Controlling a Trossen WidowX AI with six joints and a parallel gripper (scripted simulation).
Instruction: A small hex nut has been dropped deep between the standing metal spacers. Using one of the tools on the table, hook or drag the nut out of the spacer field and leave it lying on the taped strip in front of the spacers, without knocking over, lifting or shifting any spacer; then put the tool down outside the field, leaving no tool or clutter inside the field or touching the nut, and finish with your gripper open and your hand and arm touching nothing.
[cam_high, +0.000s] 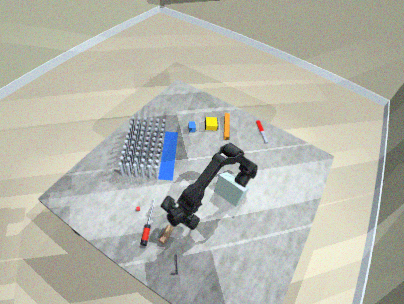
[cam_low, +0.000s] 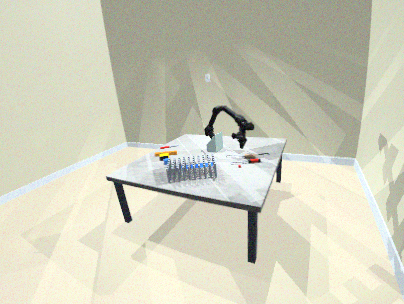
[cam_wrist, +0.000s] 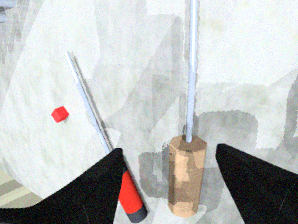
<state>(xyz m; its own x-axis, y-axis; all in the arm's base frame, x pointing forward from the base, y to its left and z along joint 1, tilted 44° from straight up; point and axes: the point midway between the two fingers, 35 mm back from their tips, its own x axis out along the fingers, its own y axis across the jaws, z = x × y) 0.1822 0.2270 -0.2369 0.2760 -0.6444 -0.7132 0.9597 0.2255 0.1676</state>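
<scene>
Right now my gripper tip is 70 mm above the wooden-handled tool and 30 mm to the left of it. Round my gripper tip: blue taped strip 350 mm to the right, 260 mm ahead, 90 mm below; then small red cube 190 mm ahead, 80 mm below, 30 mm to the left; then blue block 610 mm to the right, 250 mm ahead, 70 mm below.
</scene>
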